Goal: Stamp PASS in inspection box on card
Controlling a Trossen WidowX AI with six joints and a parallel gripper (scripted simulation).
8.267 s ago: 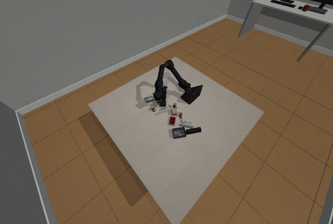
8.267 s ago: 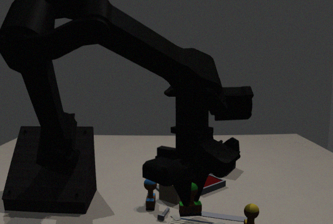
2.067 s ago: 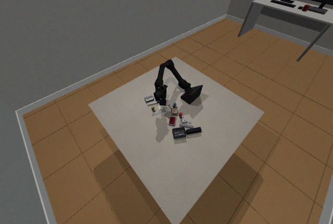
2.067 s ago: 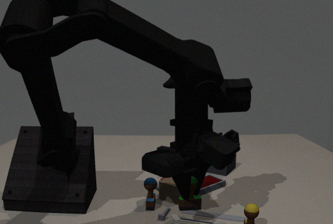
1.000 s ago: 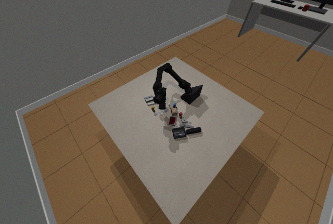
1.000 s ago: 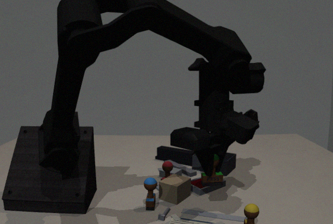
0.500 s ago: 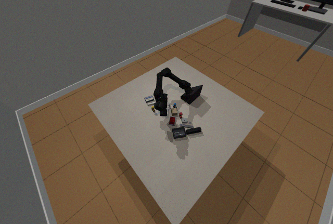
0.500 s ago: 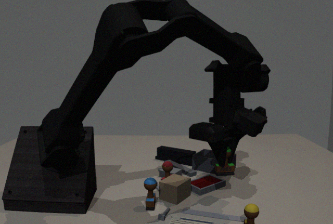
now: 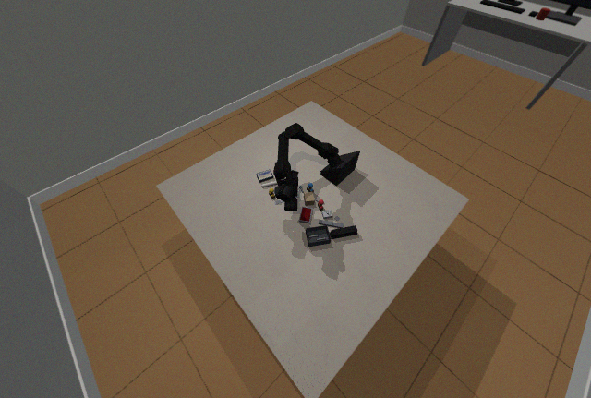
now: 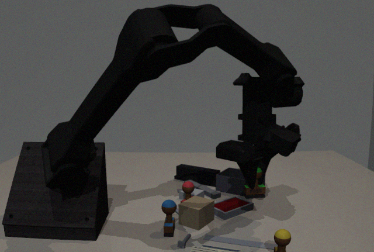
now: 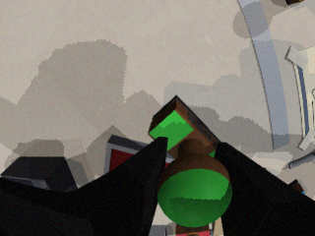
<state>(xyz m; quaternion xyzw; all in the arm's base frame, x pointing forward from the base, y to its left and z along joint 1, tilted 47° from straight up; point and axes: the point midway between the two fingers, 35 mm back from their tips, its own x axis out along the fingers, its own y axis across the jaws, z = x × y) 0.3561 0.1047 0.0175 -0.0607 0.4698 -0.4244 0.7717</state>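
My gripper tip is now 80 mm above the red ink pad, 70 mm to the right of it and 50 mm past it. The rest, counted from my gripper tip: tan block 120 mm behind, 60 mm below; green-knobbed stamp right at my gripper tip; grey ruler strip 80 mm to the right, 80 mm below, 20 mm behind.
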